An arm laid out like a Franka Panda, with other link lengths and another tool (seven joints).
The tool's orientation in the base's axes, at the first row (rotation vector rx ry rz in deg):
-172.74 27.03 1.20
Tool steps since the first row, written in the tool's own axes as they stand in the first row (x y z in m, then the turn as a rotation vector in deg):
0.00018 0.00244 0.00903 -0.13 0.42 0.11
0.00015 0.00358 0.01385 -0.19 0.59 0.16
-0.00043 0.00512 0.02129 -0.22 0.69 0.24
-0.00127 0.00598 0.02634 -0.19 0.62 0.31
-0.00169 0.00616 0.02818 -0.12 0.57 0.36
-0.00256 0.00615 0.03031 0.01 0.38 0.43
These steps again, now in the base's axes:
-0.00057 -0.00155 -0.00921 -0.25 -0.35 -0.14
-0.00095 -0.00218 -0.01411 -0.36 -0.49 -0.21
-0.00197 -0.00279 -0.02163 -0.42 -0.57 -0.29
-0.00303 -0.00289 -0.02671 -0.37 -0.50 -0.36
-0.00348 -0.00277 -0.02855 -0.29 -0.47 -0.40
-0.00431 -0.00230 -0.03065 -0.11 -0.32 -0.46

